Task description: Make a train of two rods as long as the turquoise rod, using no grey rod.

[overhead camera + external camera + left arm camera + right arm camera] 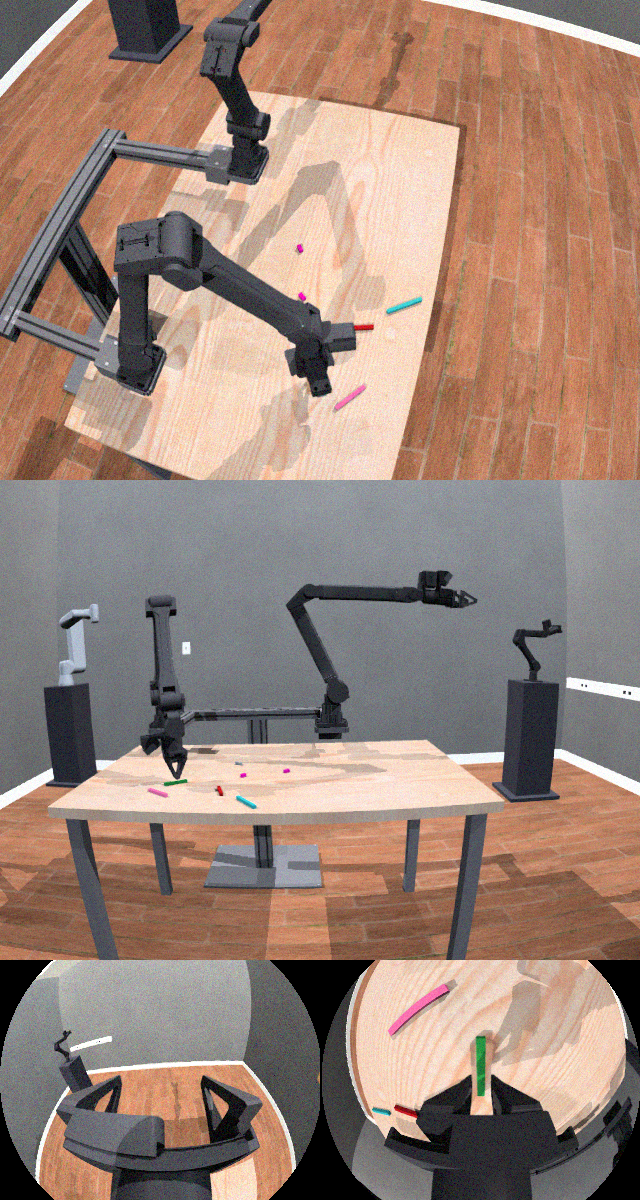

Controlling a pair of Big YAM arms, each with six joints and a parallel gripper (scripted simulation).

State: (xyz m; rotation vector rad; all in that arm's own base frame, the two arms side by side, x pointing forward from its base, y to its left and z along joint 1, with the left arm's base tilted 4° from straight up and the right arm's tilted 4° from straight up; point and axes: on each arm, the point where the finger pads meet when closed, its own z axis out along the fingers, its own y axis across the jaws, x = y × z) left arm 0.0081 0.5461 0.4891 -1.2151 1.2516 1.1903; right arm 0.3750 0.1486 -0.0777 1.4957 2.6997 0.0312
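Observation:
Right now my right hand is 2 cm above the green rod. From my right hand the other things lie so: red rod (7 cm ahead, 16 cm to the left, 2 cm below); pink rod (11 cm ahead, 3 cm to the right, 2 cm below); grey rod (25 cm behind, 16 cm to the left, 2 cm below).

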